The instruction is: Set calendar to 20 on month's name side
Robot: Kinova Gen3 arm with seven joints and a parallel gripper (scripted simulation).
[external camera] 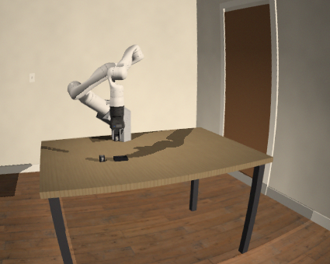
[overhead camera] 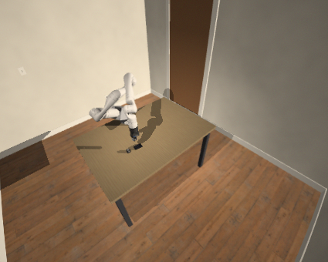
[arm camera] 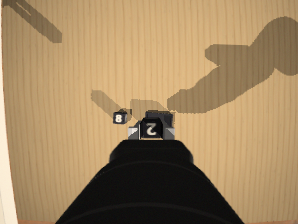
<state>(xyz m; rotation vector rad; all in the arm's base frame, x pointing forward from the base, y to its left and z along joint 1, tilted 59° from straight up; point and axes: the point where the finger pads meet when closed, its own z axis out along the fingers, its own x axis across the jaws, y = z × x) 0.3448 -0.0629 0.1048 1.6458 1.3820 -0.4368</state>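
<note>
Right now my hand is 130 mm above the dark tray, 20 mm to the right of it and 10 mm short of it. Round my hand: dark cube 120 mm below, 80 mm to the right, 30 mm behind.
</note>
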